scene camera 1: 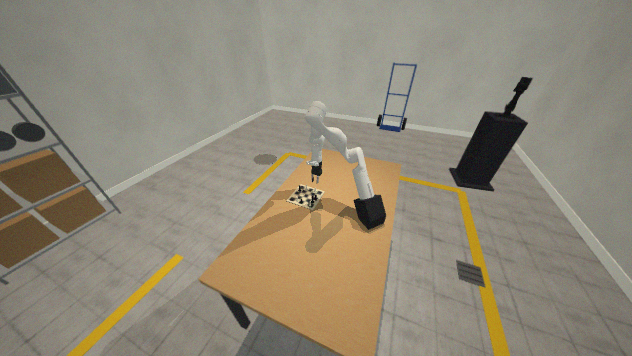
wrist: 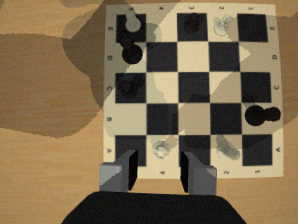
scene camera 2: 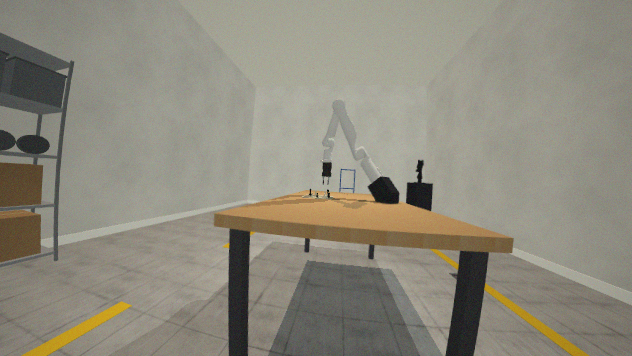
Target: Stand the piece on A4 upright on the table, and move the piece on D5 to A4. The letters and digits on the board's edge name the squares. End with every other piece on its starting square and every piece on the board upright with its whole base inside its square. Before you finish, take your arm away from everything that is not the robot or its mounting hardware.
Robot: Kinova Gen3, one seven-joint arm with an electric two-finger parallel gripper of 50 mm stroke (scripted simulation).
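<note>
There's a small chessboard (wrist: 193,90) that I can see, and I can see my gripper (wrist: 159,164) as well.
</note>
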